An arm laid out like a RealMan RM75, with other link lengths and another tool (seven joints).
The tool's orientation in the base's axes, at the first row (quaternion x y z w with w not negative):
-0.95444, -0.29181, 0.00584, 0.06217
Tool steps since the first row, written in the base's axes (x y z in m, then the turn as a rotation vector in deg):
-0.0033, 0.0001, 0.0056, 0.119, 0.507, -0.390
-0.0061, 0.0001, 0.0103, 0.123, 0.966, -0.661
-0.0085, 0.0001, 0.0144, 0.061, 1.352, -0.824
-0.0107, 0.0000, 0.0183, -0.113, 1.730, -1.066
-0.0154, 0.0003, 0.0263, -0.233, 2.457, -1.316
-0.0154, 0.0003, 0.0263, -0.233, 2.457, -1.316
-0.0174, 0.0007, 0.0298, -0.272, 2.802, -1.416
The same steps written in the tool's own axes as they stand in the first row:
-0.0025, -0.0026, -0.0054, 0.372, -0.303, 0.440
-0.0047, -0.0047, -0.0099, 0.624, -0.645, 0.761
-0.0066, -0.0066, -0.0139, 0.784, -0.977, 0.971
-0.0084, -0.0082, -0.0176, 0.844, -1.355, 1.262
-0.0119, -0.0120, -0.0253, 1.144, -1.989, 1.600
-0.0119, -0.0120, -0.0253, 1.144, -1.989, 1.600
-0.0133, -0.0139, -0.0287, 1.302, -2.282, 1.741

